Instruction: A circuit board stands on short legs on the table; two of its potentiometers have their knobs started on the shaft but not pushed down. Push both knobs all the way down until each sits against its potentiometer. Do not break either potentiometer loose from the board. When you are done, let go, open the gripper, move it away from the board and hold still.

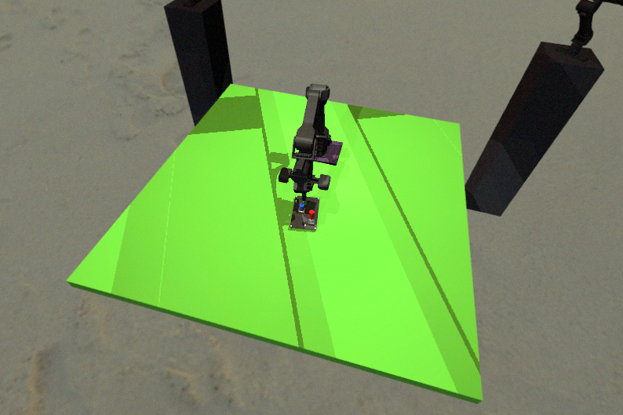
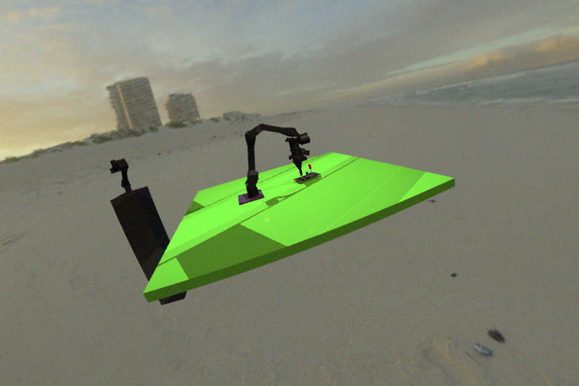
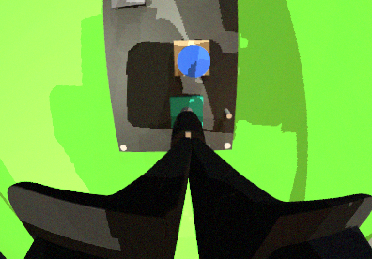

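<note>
The green potentiometer lies 3 cm below my gripper tip. The rest, counted from my gripper tip: red knob (8 cm ahead, 6 cm to the left, 1 cm below).
</note>
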